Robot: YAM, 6 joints.
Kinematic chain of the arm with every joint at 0, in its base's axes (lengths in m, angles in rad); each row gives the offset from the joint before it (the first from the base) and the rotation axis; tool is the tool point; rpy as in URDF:
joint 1: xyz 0 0 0.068 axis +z
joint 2: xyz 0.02 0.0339 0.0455 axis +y
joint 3: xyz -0.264 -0.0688 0 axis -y
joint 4: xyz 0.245 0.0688 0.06 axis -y
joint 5: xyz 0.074 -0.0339 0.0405 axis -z
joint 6: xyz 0.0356 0 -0.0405 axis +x
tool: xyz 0 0 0 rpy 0 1.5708 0
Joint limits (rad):
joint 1: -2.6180..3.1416
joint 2: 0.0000..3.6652
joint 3: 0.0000..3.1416
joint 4: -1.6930..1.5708
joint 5: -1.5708..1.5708
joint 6: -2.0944..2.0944
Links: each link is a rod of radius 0.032 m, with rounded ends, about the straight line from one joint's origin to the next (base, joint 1, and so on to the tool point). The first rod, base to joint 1, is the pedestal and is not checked.
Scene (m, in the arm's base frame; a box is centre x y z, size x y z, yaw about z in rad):
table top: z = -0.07
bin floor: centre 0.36 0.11 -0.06 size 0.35 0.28 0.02 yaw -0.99
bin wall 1: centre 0.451 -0.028 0 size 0.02 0.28 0.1 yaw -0.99
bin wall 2: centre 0.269 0.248 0 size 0.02 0.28 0.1 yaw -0.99
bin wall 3: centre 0.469 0.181 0 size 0.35 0.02 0.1 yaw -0.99
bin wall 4: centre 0.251 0.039 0 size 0.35 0.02 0.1 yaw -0.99
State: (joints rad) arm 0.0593 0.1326 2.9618 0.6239 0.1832 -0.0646
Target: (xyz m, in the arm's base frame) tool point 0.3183 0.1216 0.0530
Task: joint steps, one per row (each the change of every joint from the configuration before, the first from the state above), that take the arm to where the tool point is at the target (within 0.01 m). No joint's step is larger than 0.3 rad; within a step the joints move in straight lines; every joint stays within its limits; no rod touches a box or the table.
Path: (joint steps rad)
1: 0.0456 0.2713 -0.2971 -0.0839 -0.0072 0.0000
2: 0.0457 0.2712 -0.2971 -0.0839 -0.0071 0.0000
3: 0.0456 0.2713 -0.2971 -0.0839 -0.0072 0.0000
4: 0.0457 0.2712 -0.2970 -0.0838 -0.0071 0.0000
5: 0.0456 0.2713 -0.2971 -0.0839 -0.0072 0.0000
6: 0.0456 0.2712 -0.2971 -0.0839 -0.0071 0.0000
7: 0.0457 0.2713 -0.2971 -0.0839 -0.0072 0.0000

